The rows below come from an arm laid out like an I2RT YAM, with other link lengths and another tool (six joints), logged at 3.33 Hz.
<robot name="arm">
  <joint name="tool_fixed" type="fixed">
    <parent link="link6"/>
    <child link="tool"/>
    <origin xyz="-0.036 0.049 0.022" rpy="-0.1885 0 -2.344"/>
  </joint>
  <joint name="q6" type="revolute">
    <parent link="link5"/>
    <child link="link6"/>
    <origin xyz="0.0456 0 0.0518" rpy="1.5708 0 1.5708"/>
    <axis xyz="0 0 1"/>
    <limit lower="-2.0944" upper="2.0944"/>
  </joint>
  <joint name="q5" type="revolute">
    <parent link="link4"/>
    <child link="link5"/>
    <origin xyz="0.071 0.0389 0.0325" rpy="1.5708 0 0"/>
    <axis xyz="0 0 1"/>
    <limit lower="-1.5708" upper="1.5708"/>
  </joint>
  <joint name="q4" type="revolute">
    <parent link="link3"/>
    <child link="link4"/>
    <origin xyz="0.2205 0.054 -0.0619"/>
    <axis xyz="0 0 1"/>
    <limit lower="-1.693" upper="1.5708"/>
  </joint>
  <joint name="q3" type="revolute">
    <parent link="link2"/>
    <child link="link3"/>
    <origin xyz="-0.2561 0 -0.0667" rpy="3.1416 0 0"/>
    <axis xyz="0 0 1"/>
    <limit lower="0" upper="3.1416"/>
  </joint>
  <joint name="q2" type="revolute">
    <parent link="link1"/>
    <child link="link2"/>
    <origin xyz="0.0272 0.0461 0.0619" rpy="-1.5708 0 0"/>
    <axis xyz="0 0 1"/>
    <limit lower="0" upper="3.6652"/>
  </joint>
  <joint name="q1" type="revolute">
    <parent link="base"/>
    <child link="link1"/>
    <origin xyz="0 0 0.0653"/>
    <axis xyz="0 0 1"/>
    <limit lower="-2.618" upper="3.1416"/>
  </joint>
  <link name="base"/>
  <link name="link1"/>
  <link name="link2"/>
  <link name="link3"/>
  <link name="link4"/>
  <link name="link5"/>
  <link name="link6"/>
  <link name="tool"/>
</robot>
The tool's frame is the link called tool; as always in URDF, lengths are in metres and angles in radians.
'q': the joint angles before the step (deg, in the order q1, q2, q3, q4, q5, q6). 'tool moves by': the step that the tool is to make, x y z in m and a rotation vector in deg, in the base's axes. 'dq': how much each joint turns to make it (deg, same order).
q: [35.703, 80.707, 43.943, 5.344, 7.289, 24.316]
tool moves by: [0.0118, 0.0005, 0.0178, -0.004, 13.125, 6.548]
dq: [-4.045, 6.545, 13.124, -17.551, -12.810, -0.526]
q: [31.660, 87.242, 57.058, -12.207, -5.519, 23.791]
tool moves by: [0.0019, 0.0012, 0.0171, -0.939, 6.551, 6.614]
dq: [-0.994, 4.019, 9.399, -12.067, -7.161, -3.684]
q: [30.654, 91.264, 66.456, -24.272, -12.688, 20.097]
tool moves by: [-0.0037, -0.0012, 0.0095, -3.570, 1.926, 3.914]
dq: [0.537, 1.569, 5.424, -8.246, -0.496, -4.033]
